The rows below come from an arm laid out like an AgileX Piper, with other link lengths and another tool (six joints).
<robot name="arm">
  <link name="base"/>
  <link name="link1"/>
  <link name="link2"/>
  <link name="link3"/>
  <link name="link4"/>
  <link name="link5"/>
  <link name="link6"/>
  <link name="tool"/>
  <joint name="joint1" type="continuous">
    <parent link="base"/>
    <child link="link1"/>
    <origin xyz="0 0 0.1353" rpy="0 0 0"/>
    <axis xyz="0 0 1"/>
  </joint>
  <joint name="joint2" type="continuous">
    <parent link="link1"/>
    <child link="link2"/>
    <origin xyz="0 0 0" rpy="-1.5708 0 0"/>
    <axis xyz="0 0 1"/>
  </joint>
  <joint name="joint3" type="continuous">
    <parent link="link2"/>
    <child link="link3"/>
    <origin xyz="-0.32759 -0.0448 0" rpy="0 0 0"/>
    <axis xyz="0 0 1"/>
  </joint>
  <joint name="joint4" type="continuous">
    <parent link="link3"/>
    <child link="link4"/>
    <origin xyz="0.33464 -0.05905 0" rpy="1.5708 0 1.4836"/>
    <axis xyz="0 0 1"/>
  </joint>
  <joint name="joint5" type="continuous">
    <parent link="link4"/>
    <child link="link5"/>
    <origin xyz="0 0 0" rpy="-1.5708 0 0"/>
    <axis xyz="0 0 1"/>
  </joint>
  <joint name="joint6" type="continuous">
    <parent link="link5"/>
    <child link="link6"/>
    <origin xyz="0 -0.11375 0" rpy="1.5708 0 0"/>
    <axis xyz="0 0 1"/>
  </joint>
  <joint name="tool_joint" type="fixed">
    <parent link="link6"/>
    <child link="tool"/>
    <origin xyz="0.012 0.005 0.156" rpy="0 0.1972 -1.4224"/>
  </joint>
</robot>
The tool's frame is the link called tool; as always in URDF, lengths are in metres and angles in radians. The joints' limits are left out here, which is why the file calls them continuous.
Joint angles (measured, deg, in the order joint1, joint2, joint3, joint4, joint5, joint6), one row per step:
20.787 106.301 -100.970 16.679 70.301 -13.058
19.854 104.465 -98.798 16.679 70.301 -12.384
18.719 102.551 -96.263 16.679 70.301 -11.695
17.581 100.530 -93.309 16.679 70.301 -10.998
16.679 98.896 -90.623 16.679 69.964 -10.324
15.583 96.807 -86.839 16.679 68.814 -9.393
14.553 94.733 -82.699 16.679 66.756 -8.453
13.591 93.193 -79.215 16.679 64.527 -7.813
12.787 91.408 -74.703 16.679 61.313 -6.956
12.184 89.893 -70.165 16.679 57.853 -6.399
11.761 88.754 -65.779 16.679 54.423 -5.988
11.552 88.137 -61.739 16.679 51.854 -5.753
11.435 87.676 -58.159 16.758 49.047 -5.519
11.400 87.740 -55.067 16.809 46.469 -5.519
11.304 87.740 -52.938 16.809 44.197 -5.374
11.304 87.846 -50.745 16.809 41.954 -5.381
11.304 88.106 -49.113 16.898 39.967 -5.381
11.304 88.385 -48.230 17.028 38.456 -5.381
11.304 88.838 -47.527 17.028 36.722 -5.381
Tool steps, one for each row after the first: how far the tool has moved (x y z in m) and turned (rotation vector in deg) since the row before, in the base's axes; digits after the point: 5 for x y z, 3 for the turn. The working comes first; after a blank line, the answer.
Tool pose at each row, in the base's axes (x y z in m, rotation vector in deg; the steps are taken from these numbers as rounded here):
0.48813 0.26680 0.21759 -131.973 91.746 -10.698
0.48201 0.25521 0.21938 -131.020 93.827 -10.407
0.47490 0.24168 0.21896 -130.051 96.310 -9.933
0.46553 0.22789 0.21619 -129.228 98.974 -9.201
0.45779 0.21716 0.21197 -128.355 101.327 -8.597
0.44888 0.20445 0.20453 -126.786 104.377 -8.104
0.44160 0.19276 0.19497 -124.675 107.334 -8.076
0.43763 0.18258 0.18542 -122.608 109.718 -8.407
0.43185 0.17287 0.17139 -120.139 112.339 -8.892
0.42560 0.16446 0.15505 -118.082 114.482 -9.486
0.41851 0.15722 0.13673 -116.491 116.393 -9.963
0.40763 0.15140 0.11600 -116.076 118.260 -9.632
0.39918 0.14680 0.09789 -115.331 119.766 -9.685
0.39120 0.14283 0.07927 -115.134 121.029 -9.655
0.38768 0.13934 0.06744 -114.417 121.912 -10.145
0.38275 0.13617 0.05459 -114.089 122.648 -10.551
0.37994 0.13389 0.04431 -113.636 123.239 -10.947
0.38006 0.13273 0.03835 -113.070 123.529 -11.401
0.38211 0.13128 0.03250 -112.459 123.675 -12.201

-0.00612 -0.01159 0.00179 0.029 0.563 -1.543
-0.00711 -0.01353 -0.00042 -0.057 0.835 -1.760
-0.00937 -0.01379 -0.00277 -0.145 1.133 -1.773
-0.00774 -0.01073 -0.00422 -0.082 0.928 -1.616
-0.00891 -0.01271 -0.00744 -0.001 0.878 -2.282
-0.00728 -0.01169 -0.00956 0.108 0.386 -2.484
-0.00397 -0.01018 -0.00955 0.097 -0.001 -2.185
-0.00578 -0.00971 -0.01403 0.115 -0.109 -2.500
-0.00625 -0.00841 -0.01634 -0.023 -0.162 -2.082
-0.00709 -0.00724 -0.01832 -0.158 0.027 -1.745
-0.01088 -0.00582 -0.02073 -0.378 0.959 -1.121
-0.00845 -0.00460 -0.01811 -0.265 0.439 -1.109
-0.00798 -0.00397 -0.01862 -0.413 0.619 -0.726
-0.00352 -0.00349 -0.01183 -0.265 -0.070 -0.808
-0.00493 -0.00317 -0.01285 -0.359 0.082 -0.549
-0.00281 -0.00228 -0.01028 -0.233 -0.056 -0.532
0.00012 -0.00116 -0.00596 -0.085 -0.306 -0.437
0.00205 -0.00145 -0.00585 -0.193 -0.550 -0.412

